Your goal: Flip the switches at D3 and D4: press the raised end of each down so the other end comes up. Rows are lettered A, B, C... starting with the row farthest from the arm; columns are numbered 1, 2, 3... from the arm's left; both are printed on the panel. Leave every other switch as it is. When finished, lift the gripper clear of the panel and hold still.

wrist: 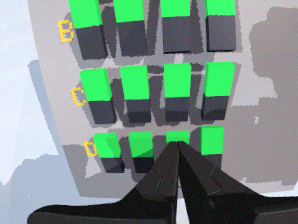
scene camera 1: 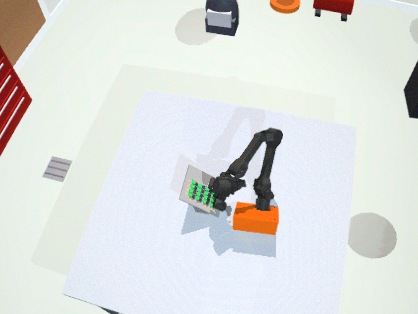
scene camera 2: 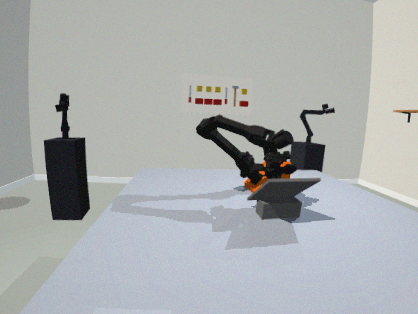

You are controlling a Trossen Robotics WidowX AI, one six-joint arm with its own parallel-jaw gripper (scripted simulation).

Labels:
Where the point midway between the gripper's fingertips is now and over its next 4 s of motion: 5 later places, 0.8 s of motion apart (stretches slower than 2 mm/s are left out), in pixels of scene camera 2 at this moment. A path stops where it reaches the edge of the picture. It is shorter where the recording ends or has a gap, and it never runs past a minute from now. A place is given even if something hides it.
My gripper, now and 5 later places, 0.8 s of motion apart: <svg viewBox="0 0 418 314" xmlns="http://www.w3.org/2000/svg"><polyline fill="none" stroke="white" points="277,189 277,190 275,176 269,186 269,190 269,191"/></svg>

